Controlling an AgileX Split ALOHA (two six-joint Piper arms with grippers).
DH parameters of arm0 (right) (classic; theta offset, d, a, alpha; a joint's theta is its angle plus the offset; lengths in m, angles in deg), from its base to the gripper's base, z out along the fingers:
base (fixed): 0 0 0 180
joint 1: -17.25 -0.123 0 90
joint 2: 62.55 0 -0.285 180
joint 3: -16.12 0 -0.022 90
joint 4: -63.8 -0.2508 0 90
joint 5: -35.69 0 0.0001 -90
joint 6: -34.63 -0.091 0 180
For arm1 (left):
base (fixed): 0 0 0 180
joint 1: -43.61 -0.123 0 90
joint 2: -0.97 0 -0.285 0
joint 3: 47.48 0 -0.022 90
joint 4: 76.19 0.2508 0 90
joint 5: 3.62 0 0.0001 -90
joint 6: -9.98 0.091 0 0
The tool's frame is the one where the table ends.
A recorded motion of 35 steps. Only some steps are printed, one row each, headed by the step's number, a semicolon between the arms.
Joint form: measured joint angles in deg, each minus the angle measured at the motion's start. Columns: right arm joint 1, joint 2, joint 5, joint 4, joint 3, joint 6; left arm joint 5, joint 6, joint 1, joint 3, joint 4, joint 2.
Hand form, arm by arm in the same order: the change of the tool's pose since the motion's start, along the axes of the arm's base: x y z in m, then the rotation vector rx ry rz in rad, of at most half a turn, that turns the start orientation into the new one. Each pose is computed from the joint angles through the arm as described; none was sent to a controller.
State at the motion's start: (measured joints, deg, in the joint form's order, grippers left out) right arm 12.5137 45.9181 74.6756 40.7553 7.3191 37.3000; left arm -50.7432 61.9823 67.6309 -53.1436 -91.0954 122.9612
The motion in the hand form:
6: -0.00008 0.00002 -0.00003 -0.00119 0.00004 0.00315; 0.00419 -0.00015 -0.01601 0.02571 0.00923 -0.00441
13: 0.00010 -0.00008 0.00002 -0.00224 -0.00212 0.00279; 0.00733 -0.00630 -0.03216 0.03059 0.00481 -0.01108
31: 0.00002 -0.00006 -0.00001 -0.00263 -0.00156 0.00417; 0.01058 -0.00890 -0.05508 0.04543 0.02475 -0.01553
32: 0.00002 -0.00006 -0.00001 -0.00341 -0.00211 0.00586; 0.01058 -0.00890 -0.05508 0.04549 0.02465 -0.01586
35: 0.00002 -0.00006 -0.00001 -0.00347 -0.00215 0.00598; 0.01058 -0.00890 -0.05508 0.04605 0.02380 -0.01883
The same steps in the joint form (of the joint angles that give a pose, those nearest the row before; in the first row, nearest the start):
6: 0.00 0.00 0.06 0.00 0.00 0.18; 1.20 0.00 0.00 0.00 1.12 2.24
13: 0.00 0.00 -0.07 0.05 0.00 0.19; 3.67 0.23 0.68 -0.04 1.12 4.61
31: 0.00 0.00 -0.02 0.05 0.00 0.25; 5.41 0.68 0.87 -0.11 1.06 7.84
32: 0.00 0.00 -0.02 0.05 0.00 0.37; 5.41 0.70 0.87 -0.11 1.06 7.84
35: 0.00 0.00 -0.02 0.05 0.00 0.37; 5.41 0.88 0.87 -0.11 1.06 7.84

